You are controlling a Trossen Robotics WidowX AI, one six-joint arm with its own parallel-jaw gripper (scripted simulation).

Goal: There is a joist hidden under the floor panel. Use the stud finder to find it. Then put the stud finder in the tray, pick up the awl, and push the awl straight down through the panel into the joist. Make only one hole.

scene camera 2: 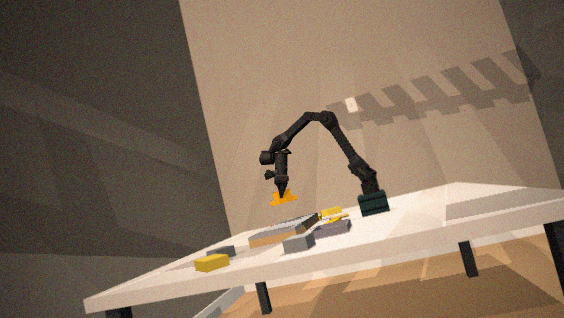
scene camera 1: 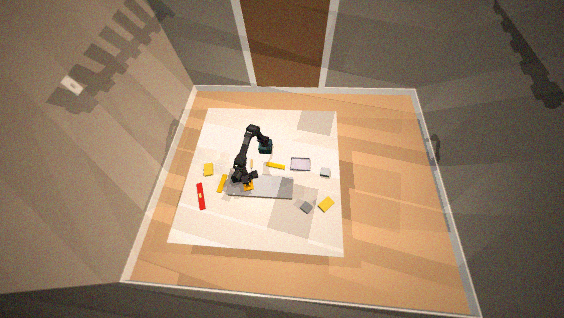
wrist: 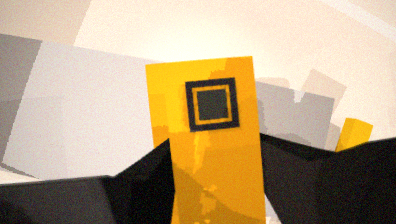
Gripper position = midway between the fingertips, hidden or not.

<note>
In view: my gripper (wrist: pixel 208 140), a stud finder (wrist: pixel 207 108) and a yellow bar (wrist: pixel 354 132).
</note>
